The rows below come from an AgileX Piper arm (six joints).
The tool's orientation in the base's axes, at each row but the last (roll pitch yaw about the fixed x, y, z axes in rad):
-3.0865 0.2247 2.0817
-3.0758 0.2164 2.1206
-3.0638 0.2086 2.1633
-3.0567 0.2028 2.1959
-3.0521 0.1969 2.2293
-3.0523 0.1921 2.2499
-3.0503 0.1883 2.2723
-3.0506 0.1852 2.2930
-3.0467 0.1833 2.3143
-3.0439 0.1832 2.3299
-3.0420 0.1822 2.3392
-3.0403 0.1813 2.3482
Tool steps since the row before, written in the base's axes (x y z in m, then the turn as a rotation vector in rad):
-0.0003 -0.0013 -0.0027 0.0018 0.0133 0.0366
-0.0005 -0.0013 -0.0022 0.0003 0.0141 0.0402
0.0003 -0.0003 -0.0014 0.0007 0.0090 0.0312
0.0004 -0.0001 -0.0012 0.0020 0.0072 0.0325
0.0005 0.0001 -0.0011 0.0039 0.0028 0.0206
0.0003 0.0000 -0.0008 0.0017 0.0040 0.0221
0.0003 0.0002 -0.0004 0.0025 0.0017 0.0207
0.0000 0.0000 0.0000 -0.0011 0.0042 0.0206
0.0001 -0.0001 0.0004 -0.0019 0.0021 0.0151
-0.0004 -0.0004 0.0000 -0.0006 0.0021 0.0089
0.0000 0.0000 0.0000 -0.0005 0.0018 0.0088
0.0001 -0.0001 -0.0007 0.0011 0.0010 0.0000
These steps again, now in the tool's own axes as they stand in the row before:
-0.0004 -0.0007 0.0029 0.0023 0.0060 -0.0385
-0.0004 -0.0009 0.0024 0.0030 0.0049 -0.0422
-0.0001 0.0002 0.0014 0.0005 0.0031 -0.0323
-0.0001 0.0004 0.0012 -0.0020 0.0030 -0.0332
0.0000 0.0006 0.0011 -0.0042 0.0030 -0.0205
0.0000 0.0003 0.0008 -0.0022 0.0019 -0.0223
0.0000 0.0004 0.0004 -0.0042 0.0011 -0.0205
0.0000 0.0000 0.0000 0.0000 0.0000 -0.0211
-0.0002 0.0000 -0.0004 0.0000 -0.0014 -0.0153
0.0000 -0.0006 0.0001 0.0003 0.0001 -0.0092
0.0000 0.0000 0.0000 0.0000 0.0000 -0.0090
0.0000 0.0001 0.0007 -0.0001 0.0015 -0.0001

